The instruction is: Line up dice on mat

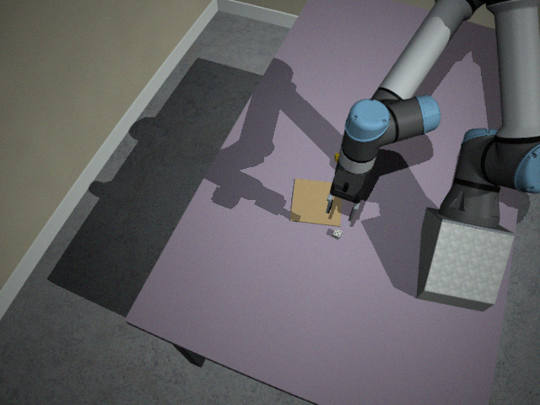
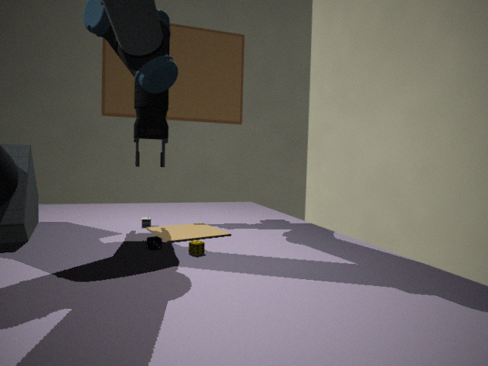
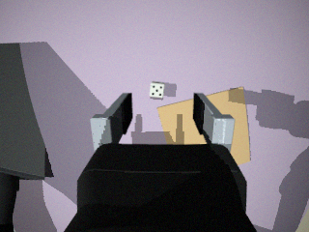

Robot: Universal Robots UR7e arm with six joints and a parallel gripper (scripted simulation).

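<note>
Now: the black die 210 mm to the right of my hand, 150 mm below it and 30 mm behind it. Also, from my hand: white die 150 mm below, 10 mm to the right, 10 mm behind; tan mat 160 mm below, 100 mm to the right, 60 mm ahead; yellow die 260 mm to the right, 150 mm below, 30 mm ahead.
</note>
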